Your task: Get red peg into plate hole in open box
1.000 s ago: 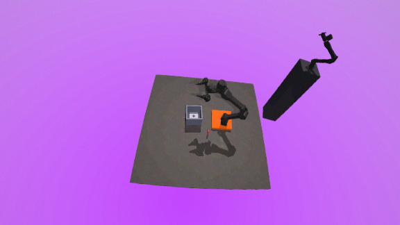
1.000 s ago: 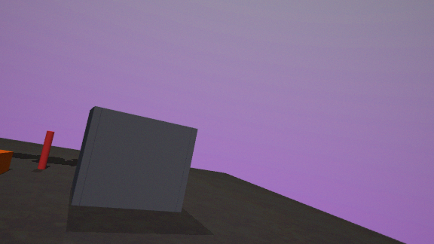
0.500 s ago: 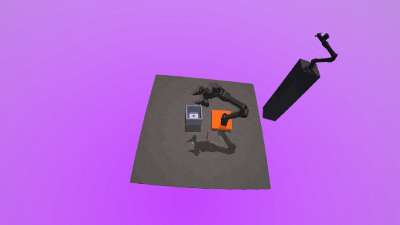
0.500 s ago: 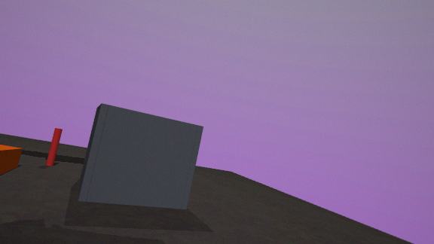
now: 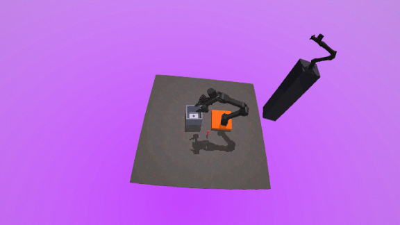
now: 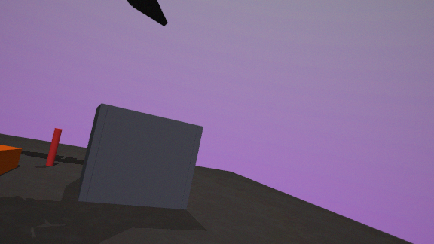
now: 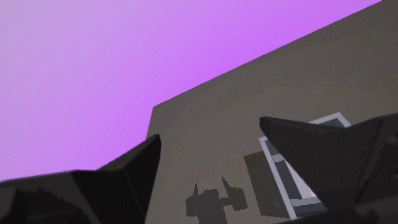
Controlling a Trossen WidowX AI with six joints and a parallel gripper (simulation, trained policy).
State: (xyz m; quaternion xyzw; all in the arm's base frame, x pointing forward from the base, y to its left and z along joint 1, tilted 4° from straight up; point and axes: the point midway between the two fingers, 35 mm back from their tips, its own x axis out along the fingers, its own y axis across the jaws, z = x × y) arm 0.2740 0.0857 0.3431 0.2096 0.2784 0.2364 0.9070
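Right now the red peg is 320 mm below my gripper tip, 160 mm behind it and 30 mm to the left of it.
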